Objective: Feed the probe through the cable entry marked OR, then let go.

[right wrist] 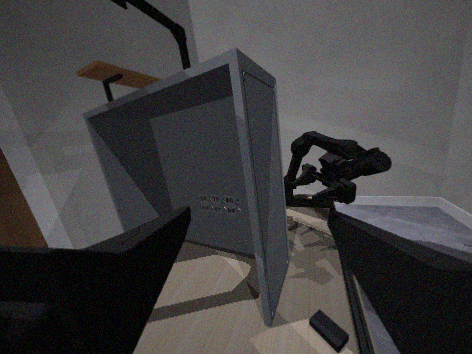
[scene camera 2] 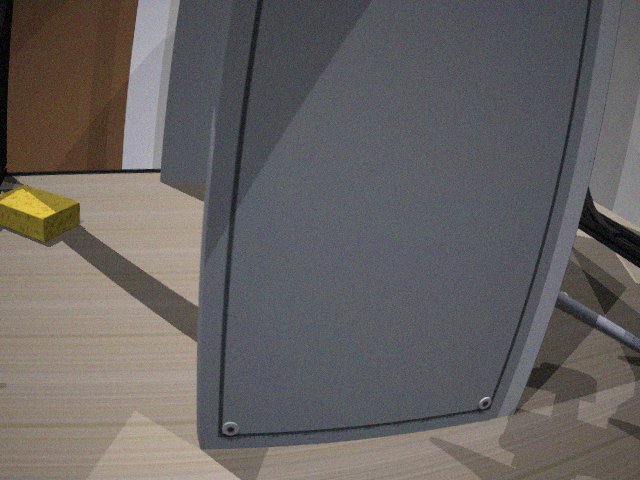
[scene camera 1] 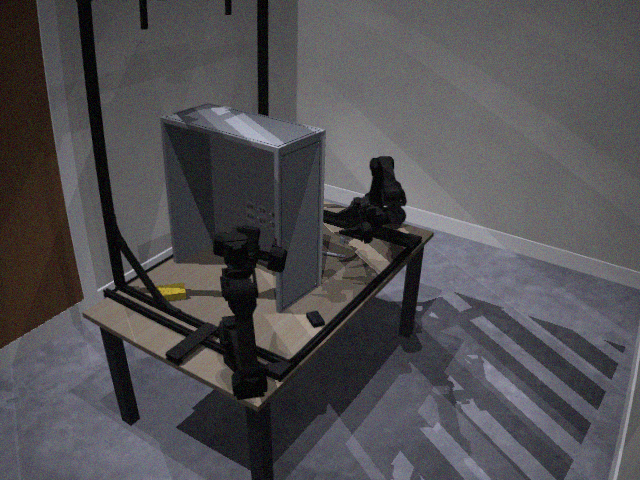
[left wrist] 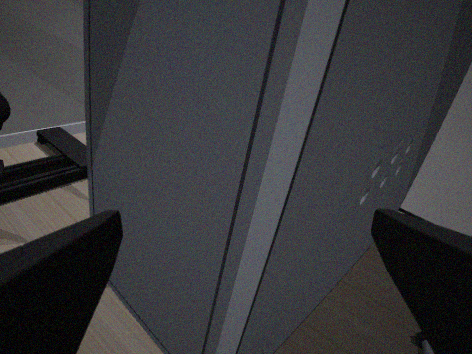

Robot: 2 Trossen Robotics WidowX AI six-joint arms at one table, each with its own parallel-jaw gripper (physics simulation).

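Frame: origin at the left arm's base, x right, y up, z back, level; millimetres.
Seen in the pictures: left gripper, between the fingertips: (right wrist: 301, 190) (scene camera 1: 336, 223) (left wrist: 249, 222); right gripper, between the fingertips: (right wrist: 258, 214) (scene camera 1: 259, 235); left arm's base, origin of its link: (right wrist: 288, 198); right arm's base, origin of its link: (scene camera 1: 238, 358).
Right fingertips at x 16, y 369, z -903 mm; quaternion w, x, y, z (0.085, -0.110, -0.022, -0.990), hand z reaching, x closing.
Note:
Offsets run from my right fingertips to a thing's middle. "spot": to the spot under its first point. Level surfaces: height alone.
The grey cabinet @(dx +273, dy -105, dz +358 mm) (scene camera 1: 300, 222) (scene camera 2: 392, 222) (left wrist: 175, 165) (right wrist: 267, 165) stands upright on the table. The cable entries @(spot: dx +248, dy -179, dz +451 mm) (scene camera 1: 261, 212) (left wrist: 385, 170) (right wrist: 220, 204) are small labelled holes low in its back panel; the OR mark is too small to read. A thin grey rod, seemingly the probe @(dx +93, dy -379, dz +604 mm) (scene camera 1: 334, 254) (scene camera 2: 612, 328), lies on the table behind the cabinet, partly hidden by it. My left gripper (left wrist: 249, 222) is open and empty, facing a rear corner of the cabinet. My right gripper (right wrist: 258, 214) is open and empty, apart from the cabinet on its open front side.
A yellow sponge @(dx +425, dy -374, dz +113 mm) (scene camera 1: 172, 291) (scene camera 2: 38, 214) lies on the table @(dy -388 mm) (scene camera 1: 206, 304) near its left edge. A small black block @(dx -79, dy -380, dz +203 mm) (scene camera 1: 315, 318) (right wrist: 328, 331) lies by the cabinet's near corner. Black rails (scene camera 1: 330, 328) line the table's edges, and an upright black post (scene camera 1: 98, 155) stands at the left.

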